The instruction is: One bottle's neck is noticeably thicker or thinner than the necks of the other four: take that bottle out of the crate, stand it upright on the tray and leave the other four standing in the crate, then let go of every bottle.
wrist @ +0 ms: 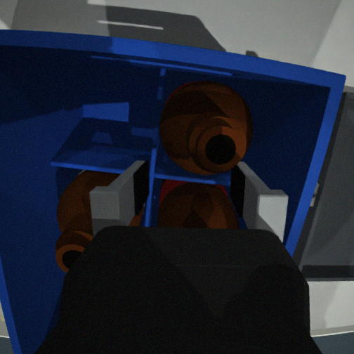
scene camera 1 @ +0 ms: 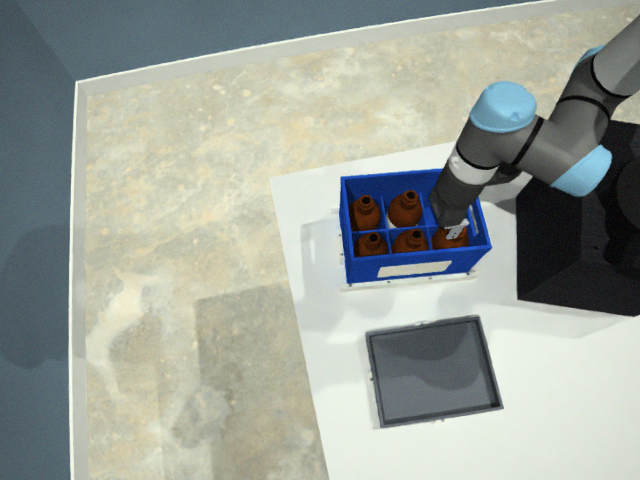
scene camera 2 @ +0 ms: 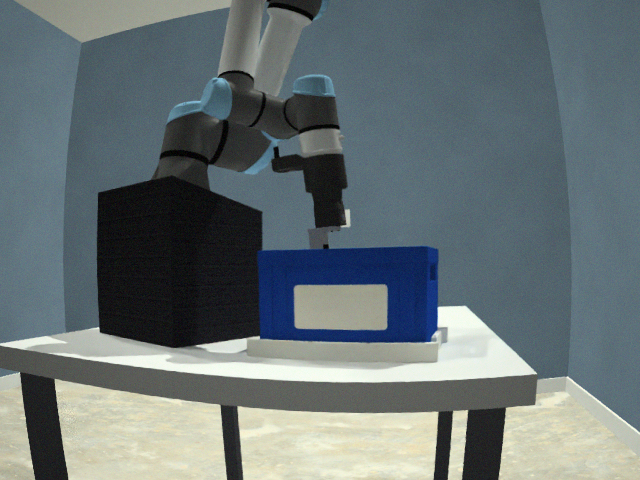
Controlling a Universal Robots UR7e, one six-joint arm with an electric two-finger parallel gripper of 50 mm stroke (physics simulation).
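Frame: origin at the arm's base, x ahead, y left, z up, level; centimetres.
Seen in the pictures: gripper, fingertip midpoint: (scene camera 1: pixel 445 224); arm's base at its link origin: (scene camera 2: pixel 177 201).
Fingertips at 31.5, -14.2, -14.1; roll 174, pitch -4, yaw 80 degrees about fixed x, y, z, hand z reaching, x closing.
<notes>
Pixels of each thing's middle, then the offset from my fingertips to it, as dx, dy, dz. "*": a spot on its surface instead. Level surfaces: height alone.
- blue crate at the middle of its body: (scene camera 2: pixel 354 301) (scene camera 1: pixel 406 228) +5.5, -4.4, -6.4
- grey tray at a spot on its surface: (scene camera 1: pixel 439 403) * +14.0, +30.8, -14.6
- white table at its surface level: dz -15.1
The blue crate (scene camera 1: pixel 361 273) (scene camera 2: pixel 410 310) (wrist: pixel 322 150) holds brown bottles upright: far left (scene camera 1: pixel 365 219), far middle (scene camera 1: pixel 404 212) (wrist: pixel 82 200), near left (scene camera 1: pixel 371 249), near middle (scene camera 1: pixel 410 242) (wrist: pixel 197 205) and near right (scene camera 1: pixel 439 240) (wrist: pixel 182 127). The far right compartment is empty. My gripper (scene camera 1: pixel 453 231) (scene camera 2: pixel 324 243) (wrist: pixel 189 177) is open and empty, low over the near row at the right. In the wrist view the near right neck is just beyond the fingertips; my gripper hides the near middle neck. I cannot tell which neck differs. The grey tray (scene camera 1: pixel 439 403) (wrist: pixel 325 240) is empty.
The crate sits in a low white holder (scene camera 1: pixel 408 282) (scene camera 2: pixel 341 350) on the white table (scene camera 1: pixel 568 403) (scene camera 2: pixel 496 356). The tray lies in front of the crate in scene camera 1. A black block (scene camera 1: pixel 547 258) (scene camera 2: pixel 134 268) carries the arm beside the crate.
</notes>
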